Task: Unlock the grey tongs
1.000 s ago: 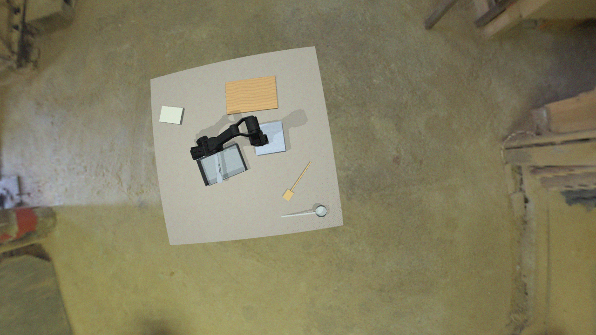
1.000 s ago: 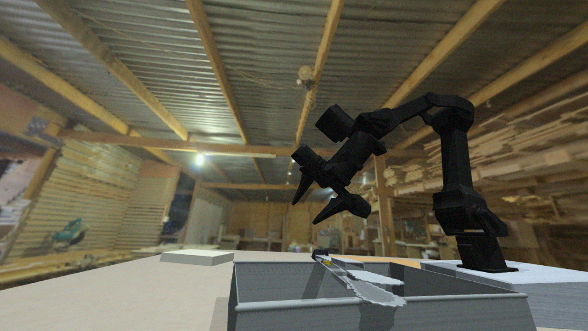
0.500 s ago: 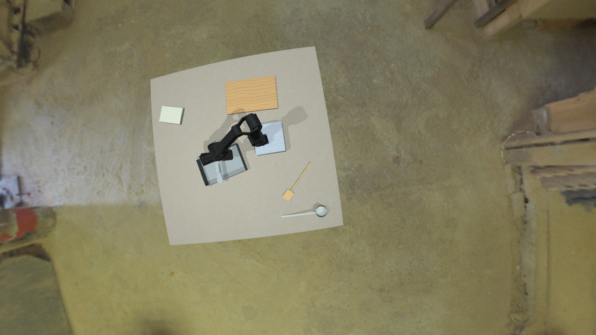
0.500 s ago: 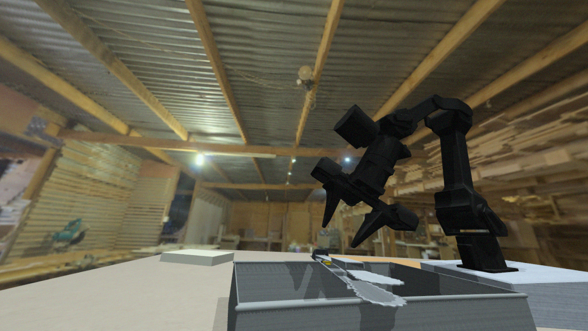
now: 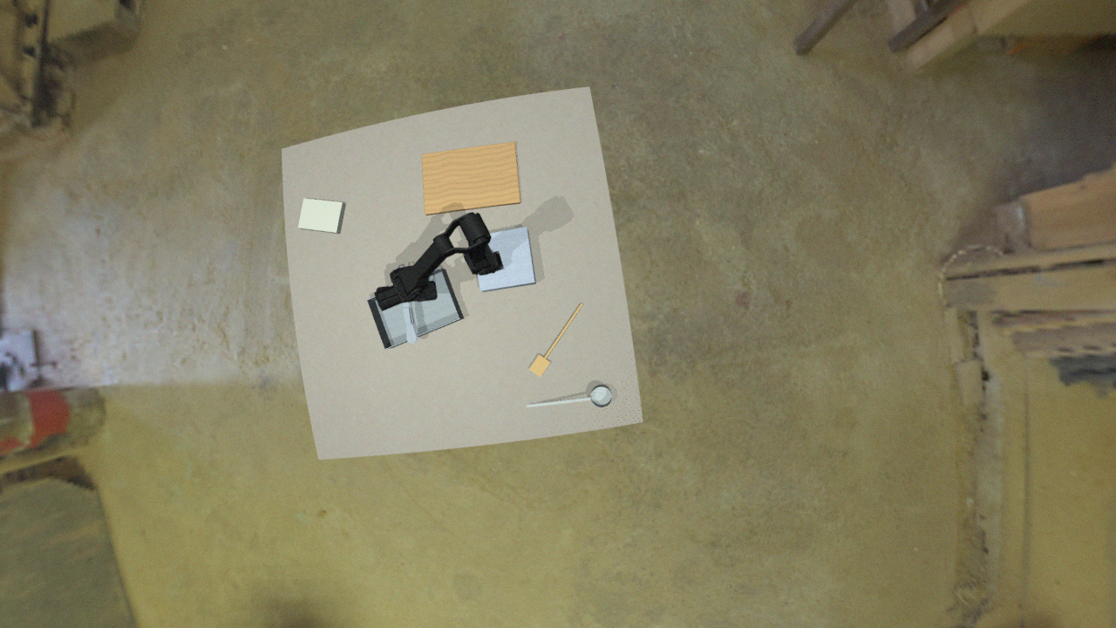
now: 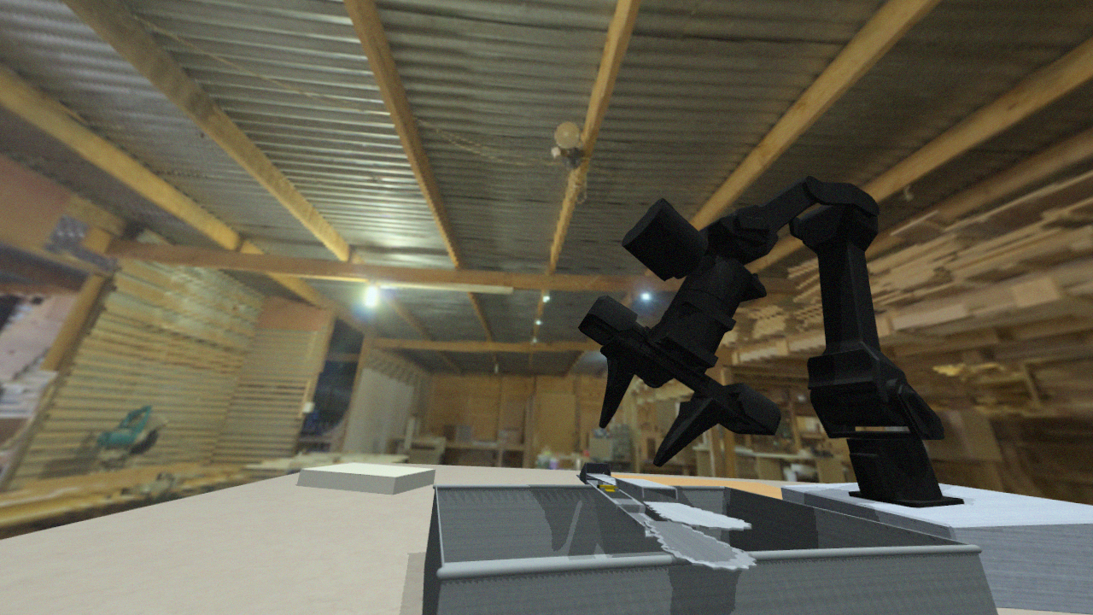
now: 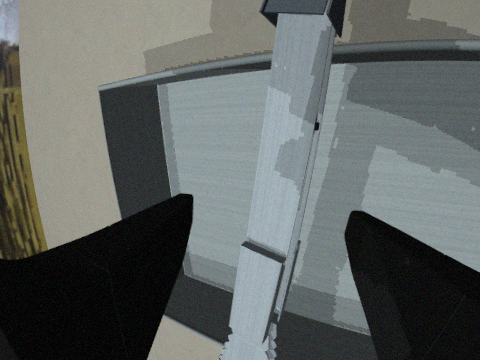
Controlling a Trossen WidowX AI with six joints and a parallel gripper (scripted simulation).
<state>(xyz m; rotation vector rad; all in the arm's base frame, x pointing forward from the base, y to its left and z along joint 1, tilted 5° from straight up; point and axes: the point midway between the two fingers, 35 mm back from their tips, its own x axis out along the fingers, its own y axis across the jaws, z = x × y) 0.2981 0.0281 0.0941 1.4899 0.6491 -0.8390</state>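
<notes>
The grey roasting tin is 70 mm below my gripper tip and 40 mm to the left of it. From my gripper tip the other things lie so: cream block (430 mm to the right, 290 mm ahead, 80 mm below); then wooden board (370 mm to the right, 320 mm behind, 90 mm below).
</notes>
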